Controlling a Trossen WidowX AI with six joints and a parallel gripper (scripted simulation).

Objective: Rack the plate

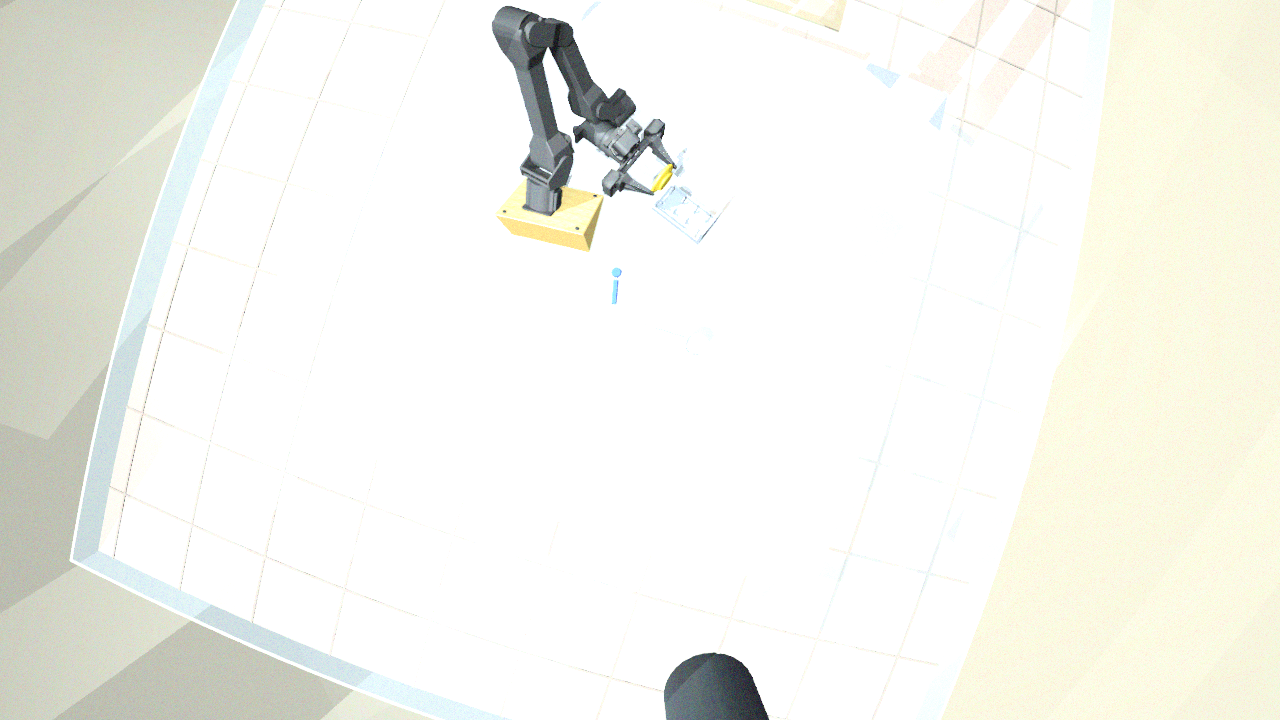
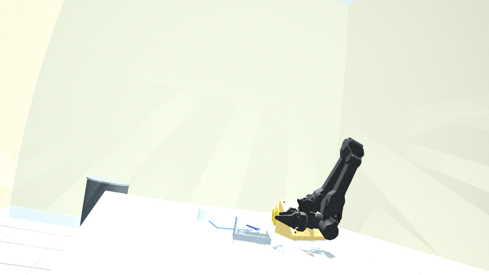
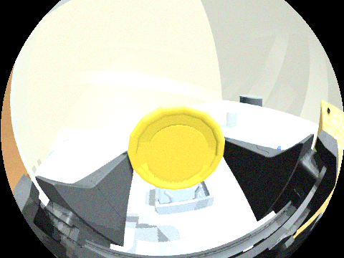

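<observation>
Right now the pale grey dish rack is 6 cm ahead of my gripper tip, 2 cm to the right of it and 7 cm below it. The rest, counted from my gripper tip: white cup (17 cm ahead, 30 cm to the right, 7 cm below); then blue spoon (4 cm behind, 22 cm to the right, 9 cm below); then yellow plate (1 cm behind).
</observation>
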